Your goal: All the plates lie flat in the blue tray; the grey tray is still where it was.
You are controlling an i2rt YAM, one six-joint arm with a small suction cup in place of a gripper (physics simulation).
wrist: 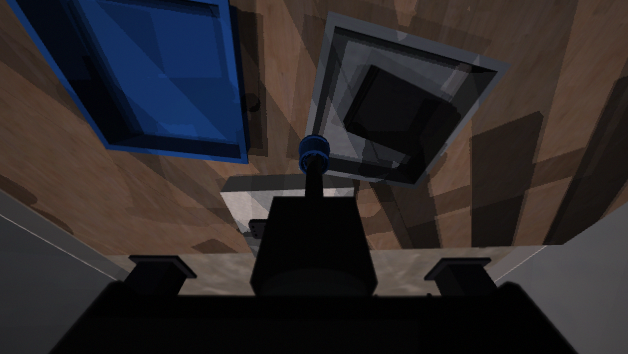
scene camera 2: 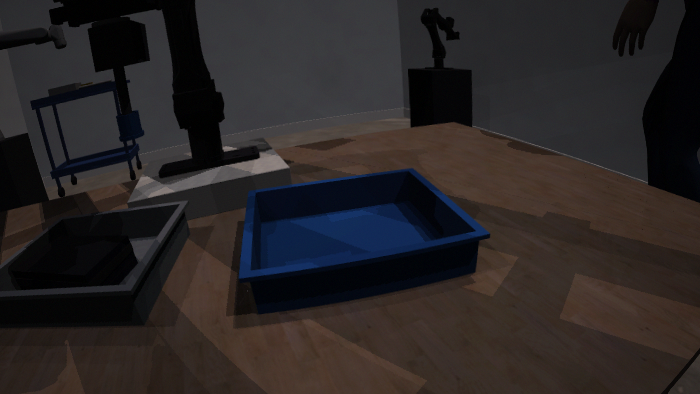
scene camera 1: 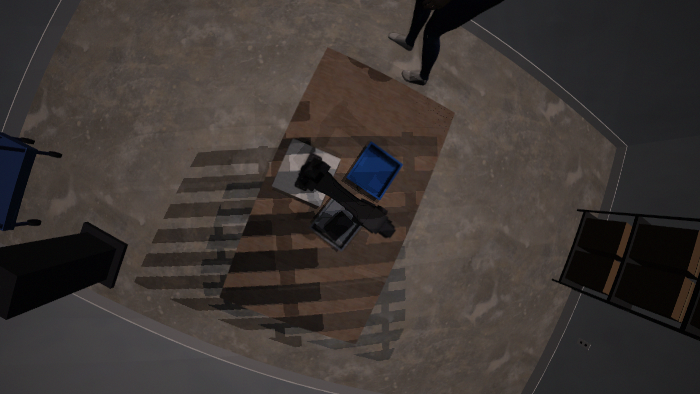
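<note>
The blue tray stands on the table with no plate in it. The grey tray stands beside it, apart from it. Black square plates lie in a low stack inside the grey tray; their number is too dark to tell. My suction cup is blue, open and carries nothing. It hangs in the air; in the wrist view it overlaps the grey tray's near left corner. In scene camera 1 the arm hides the cup.
The arm's base stands on a white block beside both trays on the wooden table. A person stands off the table's far end. A blue cart and dark pedestals stand beyond the table.
</note>
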